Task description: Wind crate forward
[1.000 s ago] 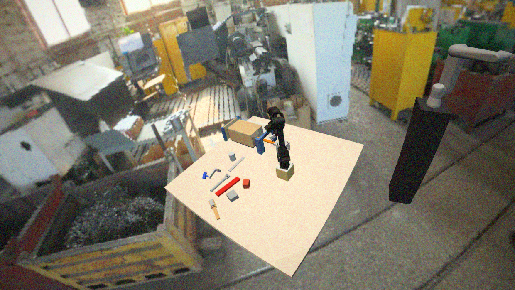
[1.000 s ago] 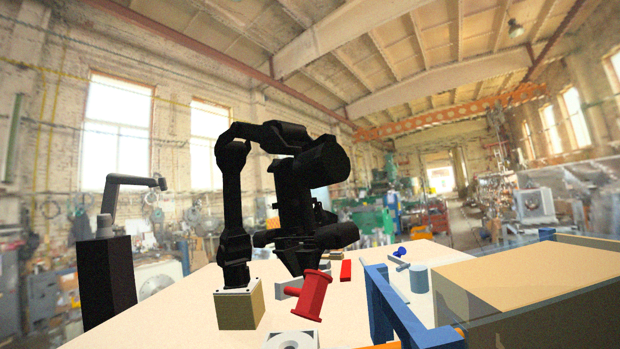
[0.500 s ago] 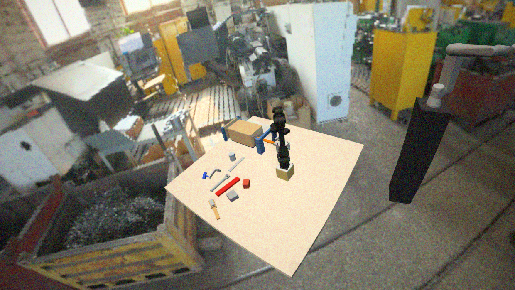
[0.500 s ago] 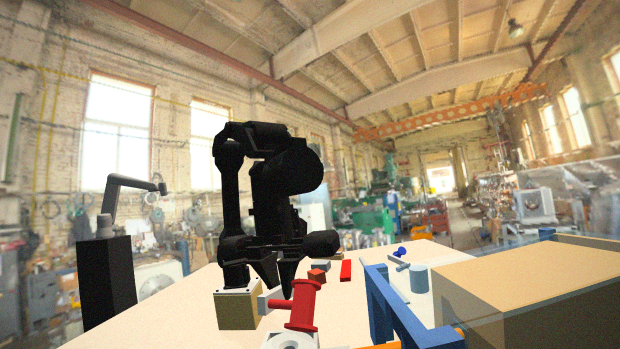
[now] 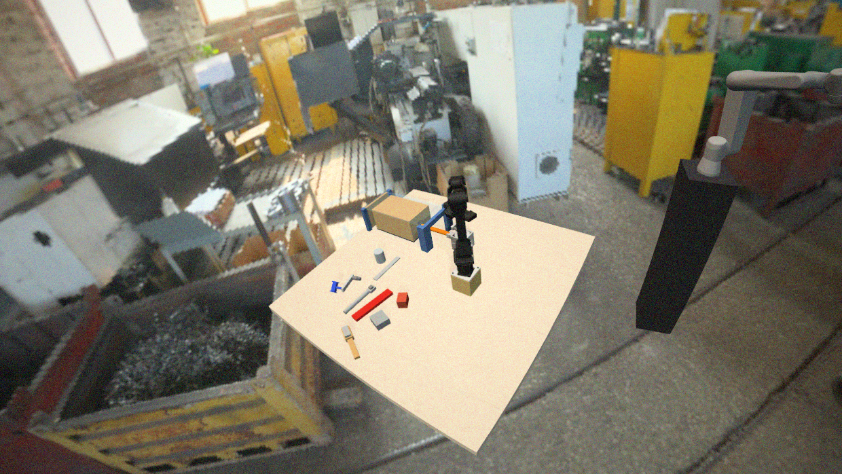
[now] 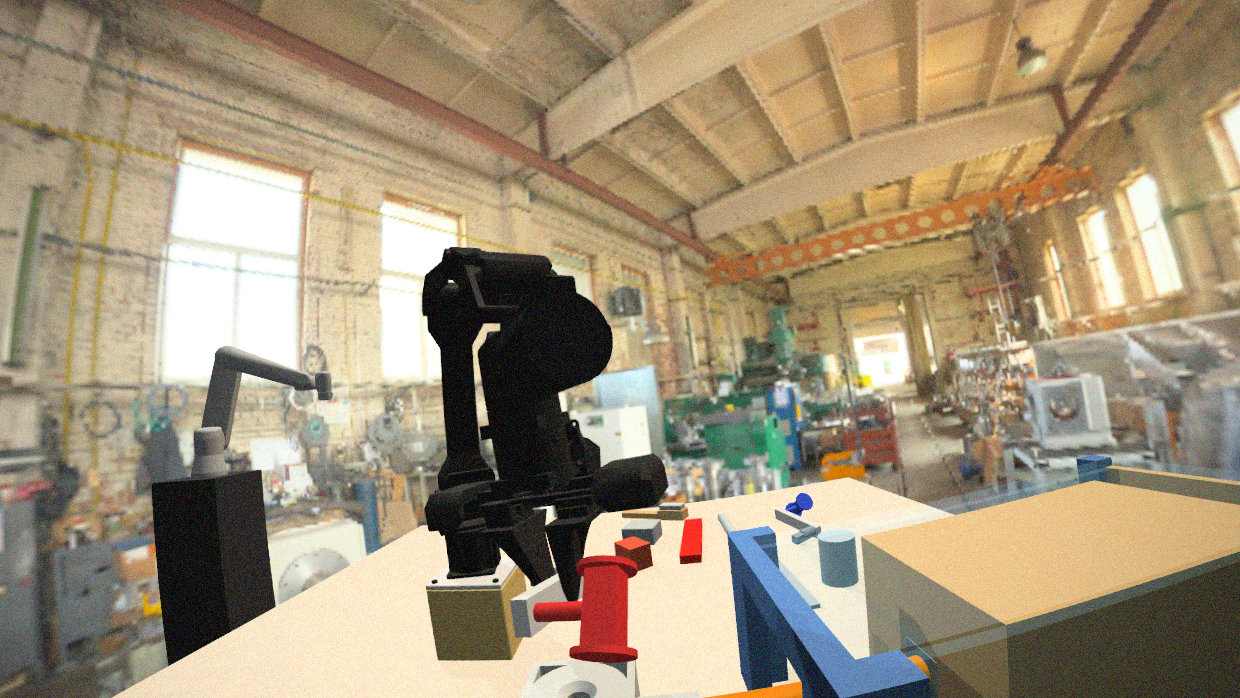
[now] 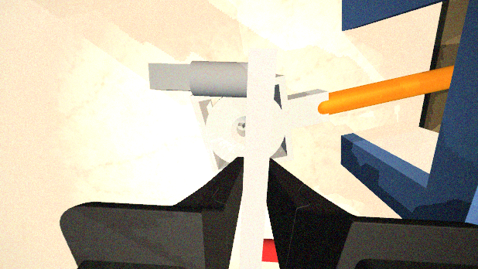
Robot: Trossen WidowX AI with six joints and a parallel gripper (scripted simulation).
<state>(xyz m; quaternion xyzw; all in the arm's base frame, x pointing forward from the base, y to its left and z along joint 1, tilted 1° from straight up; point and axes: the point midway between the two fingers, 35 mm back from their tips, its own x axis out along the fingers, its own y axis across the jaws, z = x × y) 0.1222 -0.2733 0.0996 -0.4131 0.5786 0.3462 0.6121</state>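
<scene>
Right now the red knob is 60 mm to the right of my gripper tip, 20 mm above it and 10 mm ahead of it. From my gripper tip the other things lie so: red-knobbed winch handle (10 mm to the right, 10 mm above); blue steel frame (160 mm ahead, 60 mm below, 40 mm to the right); grey winch (130 mm below, 20 mm behind, 10 mm to the right).
</scene>
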